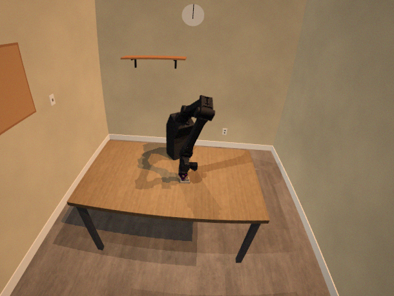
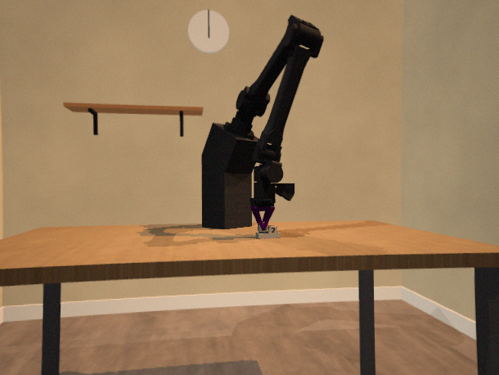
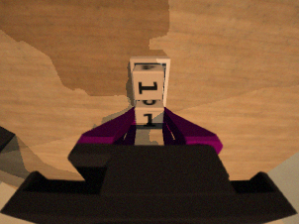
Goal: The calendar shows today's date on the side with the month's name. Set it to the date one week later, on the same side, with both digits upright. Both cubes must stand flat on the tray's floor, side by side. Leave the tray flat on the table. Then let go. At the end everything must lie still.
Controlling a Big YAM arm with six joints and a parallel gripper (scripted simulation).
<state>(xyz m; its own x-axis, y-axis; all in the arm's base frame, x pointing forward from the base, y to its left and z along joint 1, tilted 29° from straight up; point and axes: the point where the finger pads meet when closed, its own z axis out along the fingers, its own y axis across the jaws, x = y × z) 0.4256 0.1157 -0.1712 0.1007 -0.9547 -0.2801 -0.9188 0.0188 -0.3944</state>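
Now: hand 30 mm above the tray and 20 mm to the right of it.
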